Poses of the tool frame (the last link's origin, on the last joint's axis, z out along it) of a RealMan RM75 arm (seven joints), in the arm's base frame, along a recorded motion.
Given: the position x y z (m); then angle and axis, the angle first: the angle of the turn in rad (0 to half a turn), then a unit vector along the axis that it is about.
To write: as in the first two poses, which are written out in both.
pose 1, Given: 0.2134 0.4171 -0.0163 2.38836 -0.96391 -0.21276 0.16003
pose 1, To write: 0.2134 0.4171 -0.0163 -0.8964 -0.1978 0.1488 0.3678
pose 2, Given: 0.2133 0.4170 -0.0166 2.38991 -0.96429 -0.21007 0.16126
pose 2, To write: 0.2133 0.4170 -0.0166 -0.8970 -0.1954 0.1500 0.3671
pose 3, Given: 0.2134 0.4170 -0.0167 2.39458 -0.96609 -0.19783 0.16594
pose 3, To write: 0.2134 0.4170 -0.0167 -0.8995 -0.1842 0.1545 0.3649
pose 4, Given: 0.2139 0.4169 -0.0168 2.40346 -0.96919 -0.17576 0.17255
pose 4, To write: 0.2139 0.4169 -0.0168 -0.9039 -0.1639 0.1609 0.3607
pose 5, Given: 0.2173 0.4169 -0.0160 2.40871 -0.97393 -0.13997 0.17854
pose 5, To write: 0.2173 0.4169 -0.0160 -0.9093 -0.1307 0.1667 0.3583
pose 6, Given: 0.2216 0.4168 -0.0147 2.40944 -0.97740 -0.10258 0.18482
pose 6, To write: 0.2216 0.4168 -0.0147 -0.9126 -0.0958 0.1726 0.3580
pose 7, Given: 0.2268 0.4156 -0.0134 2.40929 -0.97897 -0.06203 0.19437
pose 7, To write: 0.2268 0.4156 -0.0134 -0.9141 -0.0579 0.1815 0.3580
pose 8, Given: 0.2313 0.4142 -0.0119 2.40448 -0.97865 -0.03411 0.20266
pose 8, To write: 0.2313 0.4142 -0.0119 -0.9129 -0.0318 0.1891 0.3603
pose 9, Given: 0.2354 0.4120 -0.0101 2.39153 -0.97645 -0.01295 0.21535
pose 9, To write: 0.2354 0.4120 -0.0101 -0.9086 -0.0120 0.2004 0.3663
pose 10, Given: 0.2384 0.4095 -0.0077 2.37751 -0.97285 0.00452 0.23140
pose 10, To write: 0.2384 0.4095 -0.0077 -0.9027 0.0042 0.2147 0.3728
